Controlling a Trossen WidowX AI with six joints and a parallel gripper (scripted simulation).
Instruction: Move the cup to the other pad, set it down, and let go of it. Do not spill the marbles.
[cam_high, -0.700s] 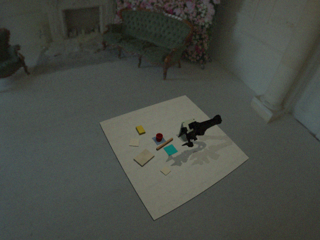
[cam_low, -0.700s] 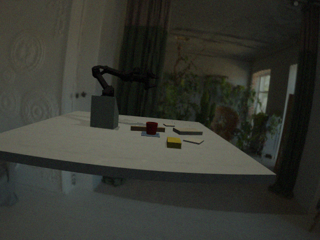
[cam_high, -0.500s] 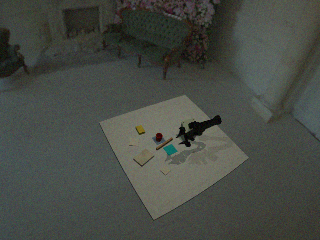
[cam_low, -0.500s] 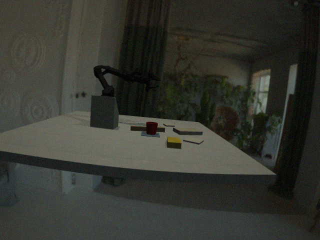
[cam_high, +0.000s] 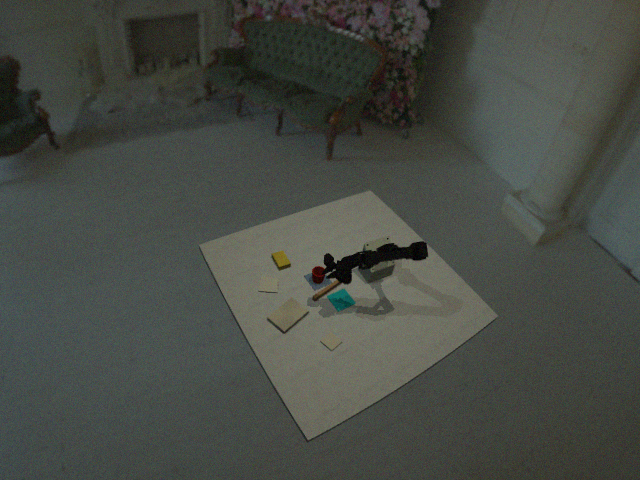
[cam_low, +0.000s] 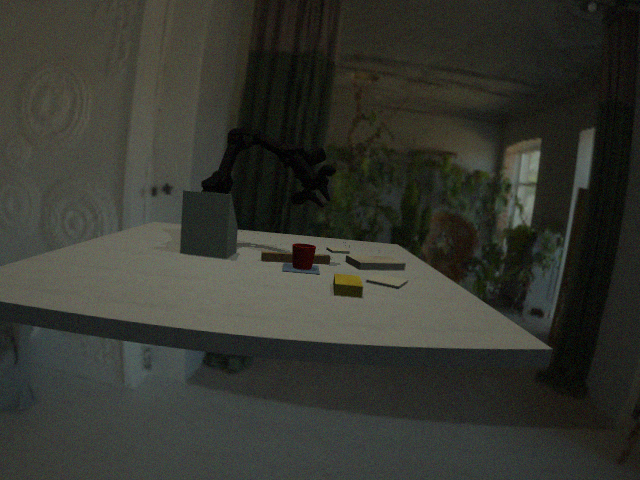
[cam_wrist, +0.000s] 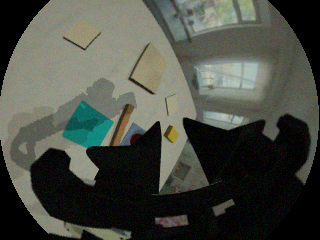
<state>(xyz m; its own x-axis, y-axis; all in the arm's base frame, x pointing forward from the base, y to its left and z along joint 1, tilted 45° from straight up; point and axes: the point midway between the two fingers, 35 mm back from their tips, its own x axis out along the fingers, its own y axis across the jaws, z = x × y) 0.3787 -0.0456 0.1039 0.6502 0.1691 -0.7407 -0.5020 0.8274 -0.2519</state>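
Now: gripper tip 160 mm above the red cup, 130 mm to the left of it and 60 mm past it. The rest, counted from my gripper tip: blue-grey pad (210 mm below, 130 mm to the right, 70 mm behind); then wooden bar (200 mm below, 90 mm behind, 40 mm to the right); then teal pad (210 mm below, 100 mm behind, 50 mm to the left).
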